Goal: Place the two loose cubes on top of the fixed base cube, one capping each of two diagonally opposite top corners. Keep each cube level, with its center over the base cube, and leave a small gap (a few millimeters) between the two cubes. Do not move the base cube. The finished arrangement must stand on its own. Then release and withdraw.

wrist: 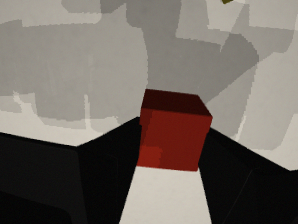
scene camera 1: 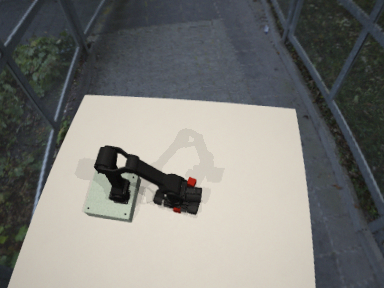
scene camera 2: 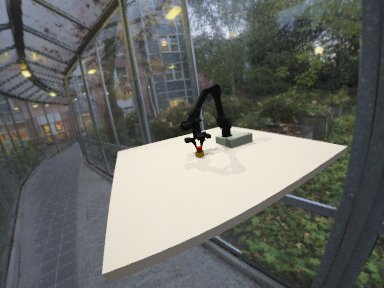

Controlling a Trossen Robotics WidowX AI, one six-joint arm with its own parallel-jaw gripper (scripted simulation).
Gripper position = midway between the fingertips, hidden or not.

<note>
I see my gripper (wrist: 170, 128) and a red cube (wrist: 174, 124).
</note>
